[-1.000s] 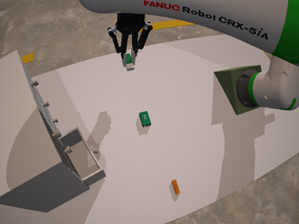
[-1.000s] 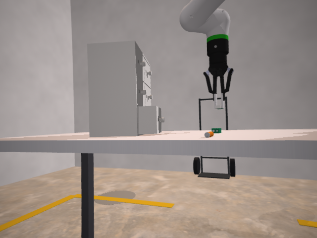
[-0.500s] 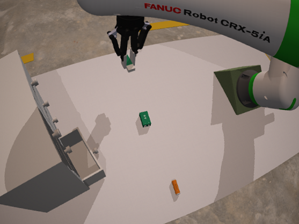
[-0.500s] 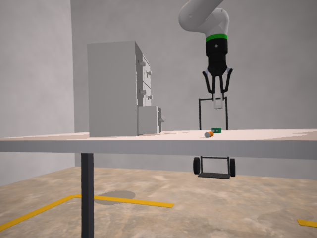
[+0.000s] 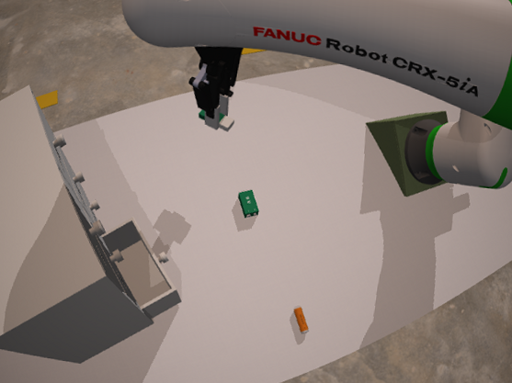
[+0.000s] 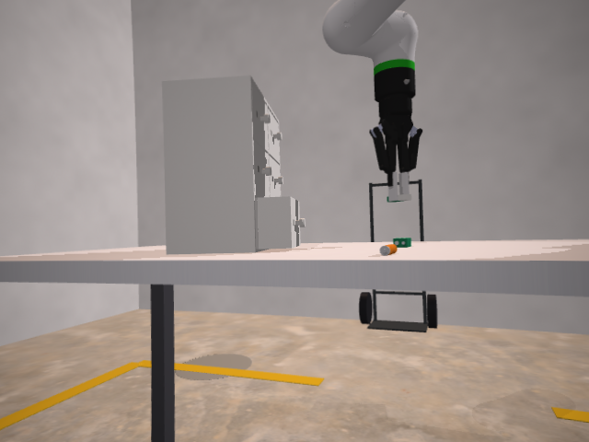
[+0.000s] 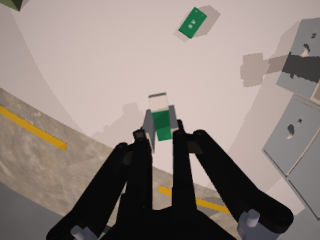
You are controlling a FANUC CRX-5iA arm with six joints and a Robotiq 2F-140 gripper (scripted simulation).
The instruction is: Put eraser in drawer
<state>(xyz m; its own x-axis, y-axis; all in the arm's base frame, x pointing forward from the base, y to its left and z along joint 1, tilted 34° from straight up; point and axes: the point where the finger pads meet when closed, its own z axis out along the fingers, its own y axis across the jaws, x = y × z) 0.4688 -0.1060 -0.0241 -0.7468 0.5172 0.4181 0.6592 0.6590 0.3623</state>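
My hand is 21 cm short of the drawer H, 27 cm to the right of it and 10 cm above it. Round my hand: orange cylinder: 9 cm behind, 38 cm to the left, 13 cm below; then eraser: 3 cm below.
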